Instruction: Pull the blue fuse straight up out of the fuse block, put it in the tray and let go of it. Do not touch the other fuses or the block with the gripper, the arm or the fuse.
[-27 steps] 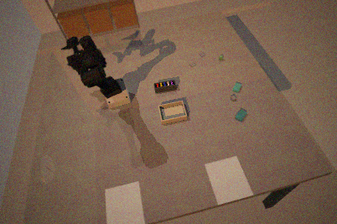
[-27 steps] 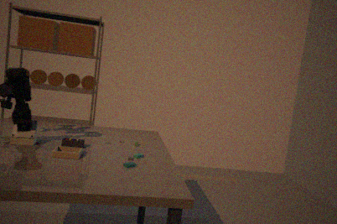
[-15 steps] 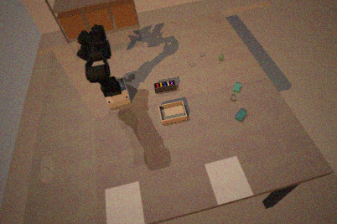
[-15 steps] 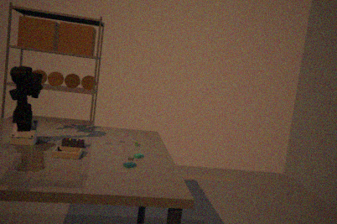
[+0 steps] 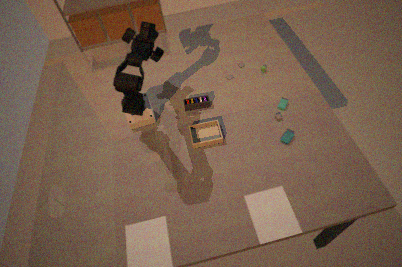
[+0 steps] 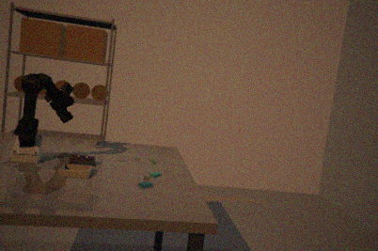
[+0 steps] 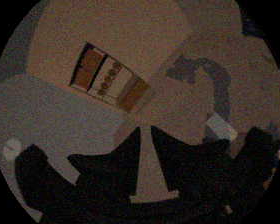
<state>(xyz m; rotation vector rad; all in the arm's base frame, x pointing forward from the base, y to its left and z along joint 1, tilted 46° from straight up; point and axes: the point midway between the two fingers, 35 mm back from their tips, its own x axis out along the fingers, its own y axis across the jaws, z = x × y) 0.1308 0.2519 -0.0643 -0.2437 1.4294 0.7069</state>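
My gripper tip is now 15 cm short of the blue fuse, 29 cm to the left of it and 20 cm above it. The rest, counted from my gripper tip: tray 12 cm ahead, 47 cm to the right, 22 cm below.
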